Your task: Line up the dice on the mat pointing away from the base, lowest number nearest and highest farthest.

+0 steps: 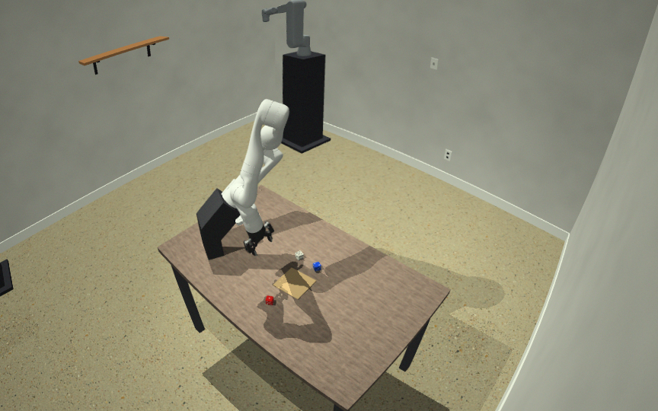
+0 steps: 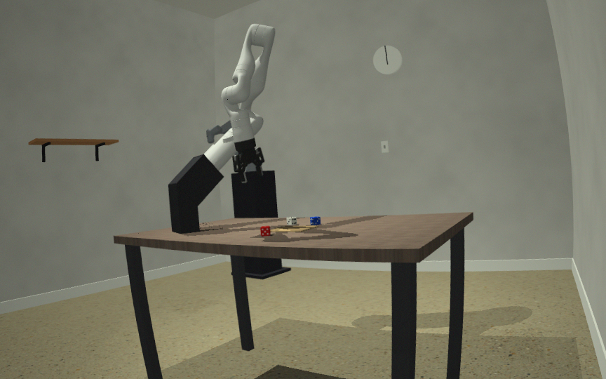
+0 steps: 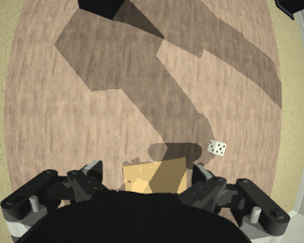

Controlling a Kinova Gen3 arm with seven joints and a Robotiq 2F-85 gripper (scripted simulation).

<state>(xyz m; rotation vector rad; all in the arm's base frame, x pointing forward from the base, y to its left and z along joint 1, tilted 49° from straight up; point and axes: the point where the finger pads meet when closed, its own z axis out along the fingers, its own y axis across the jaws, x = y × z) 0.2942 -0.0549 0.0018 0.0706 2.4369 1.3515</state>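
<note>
My gripper is now 110 mm short of the tan mat, 70 mm to the right of it and 190 mm above it. From my hand the other things lie so: blue die: 110 mm ahead, 210 mm to the left, 180 mm below; red die: 120 mm ahead, 80 mm to the right, 180 mm below; white die: 200 mm to the left, 180 mm below.
</note>
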